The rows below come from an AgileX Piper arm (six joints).
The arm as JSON. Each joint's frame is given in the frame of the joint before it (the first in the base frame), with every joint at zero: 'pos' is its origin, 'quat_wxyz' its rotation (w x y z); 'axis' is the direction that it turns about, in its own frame. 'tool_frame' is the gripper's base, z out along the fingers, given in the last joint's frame.
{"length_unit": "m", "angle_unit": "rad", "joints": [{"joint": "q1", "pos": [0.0, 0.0, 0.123], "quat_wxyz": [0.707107, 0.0, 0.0, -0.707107], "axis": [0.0, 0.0, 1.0]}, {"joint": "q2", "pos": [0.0, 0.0, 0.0], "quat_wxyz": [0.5, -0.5, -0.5, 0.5], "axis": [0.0, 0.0, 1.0]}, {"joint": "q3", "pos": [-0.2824, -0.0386, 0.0], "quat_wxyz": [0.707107, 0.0, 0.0, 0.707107], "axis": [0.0, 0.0, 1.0]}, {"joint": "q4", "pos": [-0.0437, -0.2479, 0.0], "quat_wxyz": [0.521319, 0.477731, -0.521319, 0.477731], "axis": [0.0, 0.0, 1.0]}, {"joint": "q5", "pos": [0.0, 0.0, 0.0], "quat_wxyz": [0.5, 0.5, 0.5, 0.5], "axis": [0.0, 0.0, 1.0]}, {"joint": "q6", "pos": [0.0, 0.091, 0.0], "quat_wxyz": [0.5, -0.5, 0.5, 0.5], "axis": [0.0, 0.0, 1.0]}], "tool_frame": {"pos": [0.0, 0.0, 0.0], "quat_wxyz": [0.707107, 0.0, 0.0, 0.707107]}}
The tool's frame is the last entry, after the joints.
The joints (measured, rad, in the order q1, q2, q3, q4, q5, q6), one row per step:
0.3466 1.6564 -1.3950 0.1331 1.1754 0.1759
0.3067 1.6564 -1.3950 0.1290 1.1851 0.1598
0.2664 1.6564 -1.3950 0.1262 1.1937 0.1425
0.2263 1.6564 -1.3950 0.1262 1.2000 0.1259
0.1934 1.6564 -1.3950 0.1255 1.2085 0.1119
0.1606 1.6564 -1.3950 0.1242 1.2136 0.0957
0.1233 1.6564 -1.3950 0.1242 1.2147 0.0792
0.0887 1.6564 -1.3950 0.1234 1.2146 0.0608
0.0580 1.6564 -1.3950 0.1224 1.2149 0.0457
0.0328 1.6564 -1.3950 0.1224 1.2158 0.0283
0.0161 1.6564 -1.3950 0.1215 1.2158 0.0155
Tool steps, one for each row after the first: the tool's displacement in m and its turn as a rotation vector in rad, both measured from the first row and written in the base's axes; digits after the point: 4 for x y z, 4 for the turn. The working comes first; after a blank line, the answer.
Tool pose at each row, in the base's axes (x y z in m, rotation vector in rad; the steps are taken from these numbers as rounded here):
0.3099 0.1238 0.2912 -0.1960 2.9429 0.2679
0.3138 0.1108 0.2909 -0.1639 2.9498 0.2519
0.3173 0.0976 0.2907 -0.1321 2.9556 0.2381
0.3204 0.0847 0.2906 -0.0980 2.9593 0.2294
0.3223 0.0740 0.2905 -0.0713 2.9654 0.2209
0.3241 0.0632 0.2904 -0.0477 2.9679 0.2121
0.3261 0.0511 0.2904 -0.0169 2.9660 0.2051
0.3277 0.0397 0.2904 0.0068 2.9628 0.1970
0.3288 0.0295 0.2903 0.0295 2.9604 0.1895
0.3293 0.0212 0.2903 0.0410 2.9589 0.1838
0.3296 0.0157 0.2903 0.0463 2.9573 0.1785

0.0039 -0.0130 -0.0003 -0.0093 0.0049 -0.0223
0.0074 -0.0262 -0.0005 -0.0171 0.0094 -0.0443
0.0105 -0.0391 -0.0006 -0.0212 0.0129 -0.0674
0.0124 -0.0498 -0.0007 -0.0258 0.0189 -0.0854
0.0142 -0.0606 -0.0008 -0.0305 0.0213 -0.1016
0.0162 -0.0727 -0.0008 -0.0330 0.0203 -0.1227
0.0178 -0.0841 -0.0008 -0.0366 0.0176 -0.1393
0.0189 -0.0943 -0.0009 -0.0399 0.0160 -0.1551
0.0194 -0.1026 -0.0009 -0.0428 0.0147 -0.1633
0.0197 -0.1081 -0.0009 -0.0459 0.0130 -0.1673

